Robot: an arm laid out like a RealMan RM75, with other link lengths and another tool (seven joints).
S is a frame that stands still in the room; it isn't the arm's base.
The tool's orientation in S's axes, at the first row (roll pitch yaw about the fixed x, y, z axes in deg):
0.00 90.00 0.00
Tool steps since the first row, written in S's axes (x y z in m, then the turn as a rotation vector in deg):
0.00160 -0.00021 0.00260 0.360 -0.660 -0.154
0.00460 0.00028 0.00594 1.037 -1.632 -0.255
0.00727 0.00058 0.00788 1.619 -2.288 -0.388
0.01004 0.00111 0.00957 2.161 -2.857 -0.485
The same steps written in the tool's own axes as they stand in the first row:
-0.00260 -0.00021 0.00160 0.154 -0.660 0.360
-0.00594 0.00028 0.00460 0.255 -1.632 1.037
-0.00788 0.00058 0.00727 0.388 -2.288 1.619
-0.00957 0.00111 0.01004 0.485 -2.857 2.161

